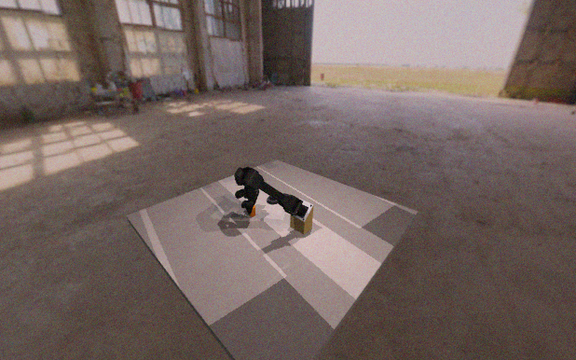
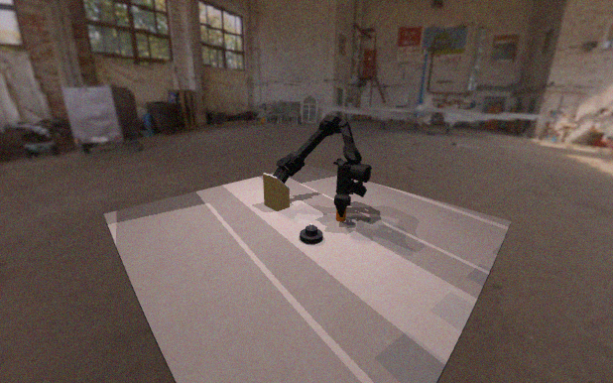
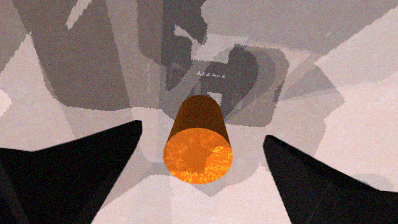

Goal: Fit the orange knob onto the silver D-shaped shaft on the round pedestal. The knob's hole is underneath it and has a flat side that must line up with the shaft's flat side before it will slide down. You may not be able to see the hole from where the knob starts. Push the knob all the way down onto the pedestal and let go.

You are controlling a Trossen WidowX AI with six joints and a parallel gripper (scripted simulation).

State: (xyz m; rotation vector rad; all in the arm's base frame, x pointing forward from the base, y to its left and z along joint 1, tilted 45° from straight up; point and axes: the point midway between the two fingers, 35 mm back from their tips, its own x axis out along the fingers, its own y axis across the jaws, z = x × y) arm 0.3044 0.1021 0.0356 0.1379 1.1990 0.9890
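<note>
The orange knob lies 10 mm above my gripper tip. The rest, counted from my gripper tip: dark round pedestal (200 mm to the right, 10 mm ahead).
</note>
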